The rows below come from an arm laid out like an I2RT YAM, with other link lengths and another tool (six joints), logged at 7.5 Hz.
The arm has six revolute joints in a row. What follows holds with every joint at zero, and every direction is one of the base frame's.
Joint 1 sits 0.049 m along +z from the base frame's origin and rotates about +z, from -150 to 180 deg.
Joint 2 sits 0.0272 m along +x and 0.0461 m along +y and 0.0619 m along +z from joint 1 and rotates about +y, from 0 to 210 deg.
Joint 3 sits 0.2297 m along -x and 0.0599 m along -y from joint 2 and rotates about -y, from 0 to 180 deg.
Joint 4 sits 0.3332 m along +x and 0.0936 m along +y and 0.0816 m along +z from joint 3 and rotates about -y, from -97 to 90 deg.
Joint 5 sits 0.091 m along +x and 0.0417 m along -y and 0.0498 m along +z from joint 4 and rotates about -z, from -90 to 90 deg.
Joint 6 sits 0.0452 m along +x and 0.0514 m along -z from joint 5 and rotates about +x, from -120 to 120 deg.
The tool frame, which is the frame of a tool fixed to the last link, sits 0.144 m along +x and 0.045 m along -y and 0.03 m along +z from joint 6; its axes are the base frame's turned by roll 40.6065, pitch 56.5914 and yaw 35.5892 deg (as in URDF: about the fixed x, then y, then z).
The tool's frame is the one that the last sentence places.
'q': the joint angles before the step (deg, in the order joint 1, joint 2, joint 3, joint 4, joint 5, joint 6). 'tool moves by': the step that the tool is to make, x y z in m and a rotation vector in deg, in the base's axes. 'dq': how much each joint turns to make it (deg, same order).
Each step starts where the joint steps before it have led.
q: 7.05 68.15 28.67 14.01 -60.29 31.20
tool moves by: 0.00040 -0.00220 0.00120 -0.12 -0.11 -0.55
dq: -0.15 -0.67 -0.29 -0.20 0.42 0.10
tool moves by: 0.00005 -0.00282 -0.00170 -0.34 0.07 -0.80
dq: -0.11 -0.61 -0.53 -0.20 0.76 -0.01
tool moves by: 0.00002 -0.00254 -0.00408 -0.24 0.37 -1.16
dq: 0.06 -0.42 -0.84 0.59 1.19 0.66
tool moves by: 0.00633 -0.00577 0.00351 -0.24 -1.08 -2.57
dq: 0.00 -0.73 -0.74 2.14 2.50 1.31
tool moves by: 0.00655 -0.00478 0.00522 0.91 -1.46 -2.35
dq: -0.07 -0.04 -1.08 4.71 1.86 2.60
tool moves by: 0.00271 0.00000 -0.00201 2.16 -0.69 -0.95
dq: 0.06 2.09 -1.34 7.43 0.34 3.81
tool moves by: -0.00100 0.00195 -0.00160 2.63 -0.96 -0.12
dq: 0.09 2.53 -1.59 8.73 -0.36 4.16
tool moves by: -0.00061 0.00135 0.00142 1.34 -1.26 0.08
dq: 0.08 1.67 -0.71 5.38 -0.19 1.96
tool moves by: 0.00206 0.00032 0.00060 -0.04 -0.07 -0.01
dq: 0.02 0.57 0.53 0.04 0.04 -0.07
